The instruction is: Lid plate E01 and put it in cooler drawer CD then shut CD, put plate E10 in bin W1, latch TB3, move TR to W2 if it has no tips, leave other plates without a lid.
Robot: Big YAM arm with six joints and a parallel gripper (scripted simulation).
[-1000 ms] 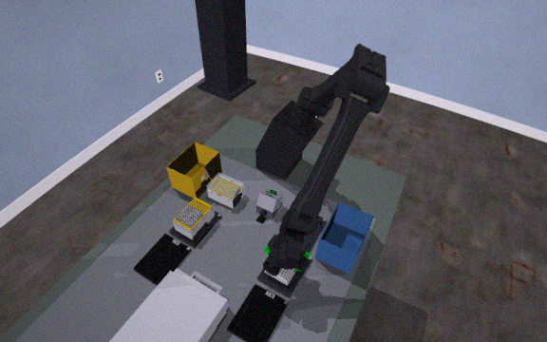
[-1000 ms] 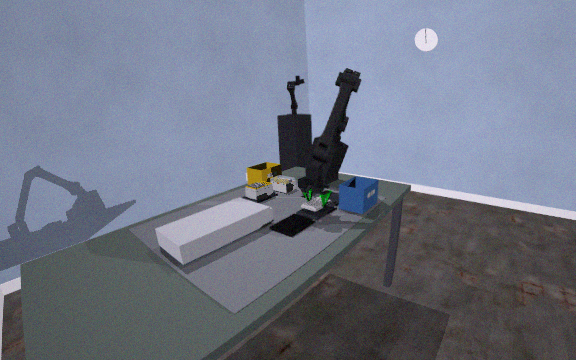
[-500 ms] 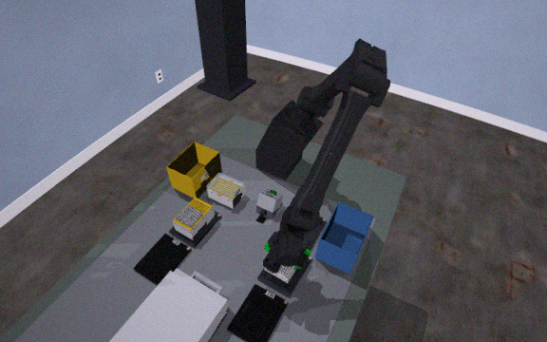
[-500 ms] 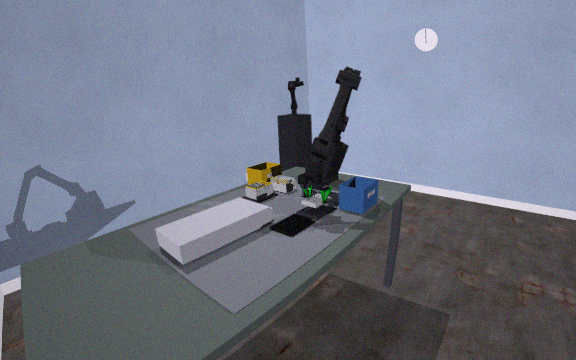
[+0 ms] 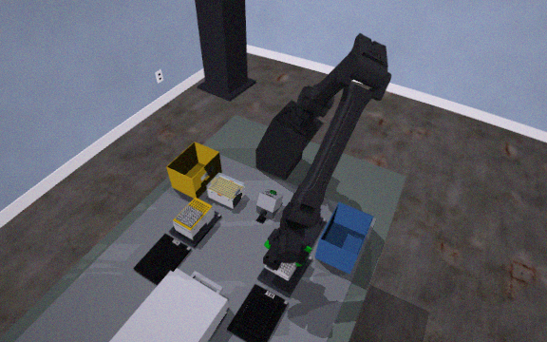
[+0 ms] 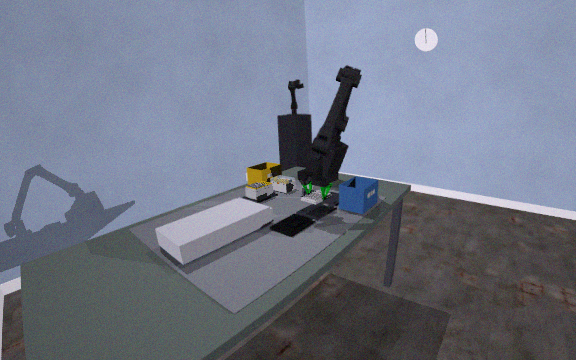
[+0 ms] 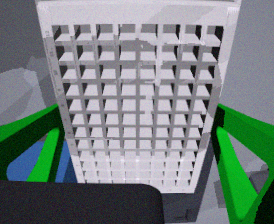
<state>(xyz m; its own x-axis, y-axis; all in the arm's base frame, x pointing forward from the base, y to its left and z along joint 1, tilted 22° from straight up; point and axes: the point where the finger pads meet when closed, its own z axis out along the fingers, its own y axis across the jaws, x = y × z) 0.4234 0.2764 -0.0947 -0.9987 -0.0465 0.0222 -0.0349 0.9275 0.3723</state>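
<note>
My hand is 70 mm past the N3 label and 60 mm above it. Also, from my hand: white assay plate: right at my hand; then black plate: 180 mm ahead, 20 mm to the left, 60 mm below; then black lid park nest: 170 mm behind, 30 mm to the right, 70 mm below.
</note>
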